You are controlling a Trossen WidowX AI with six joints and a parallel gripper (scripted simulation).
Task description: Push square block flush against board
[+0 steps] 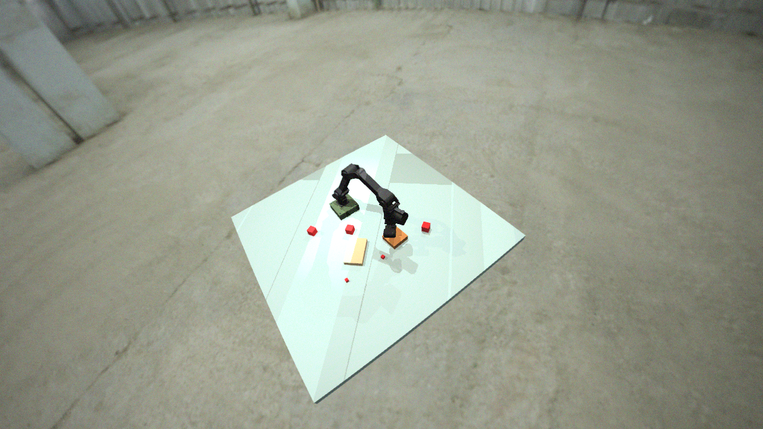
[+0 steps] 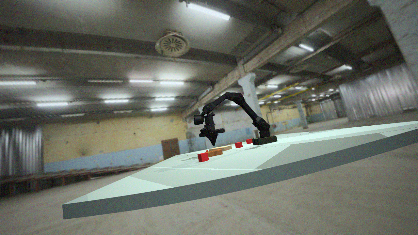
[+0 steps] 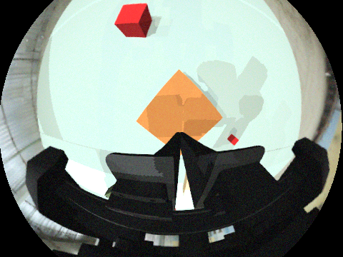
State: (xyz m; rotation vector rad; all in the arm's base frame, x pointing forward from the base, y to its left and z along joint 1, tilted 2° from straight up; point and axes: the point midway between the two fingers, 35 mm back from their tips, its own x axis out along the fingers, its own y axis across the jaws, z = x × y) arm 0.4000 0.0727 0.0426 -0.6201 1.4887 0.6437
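The orange square block is 50 mm below my gripper tip, 10 mm to the left of it and 10 mm ahead of it. From my gripper tip the other things lie so: pale wooden board: 210 mm to the right, 60 mm behind, 50 mm below.
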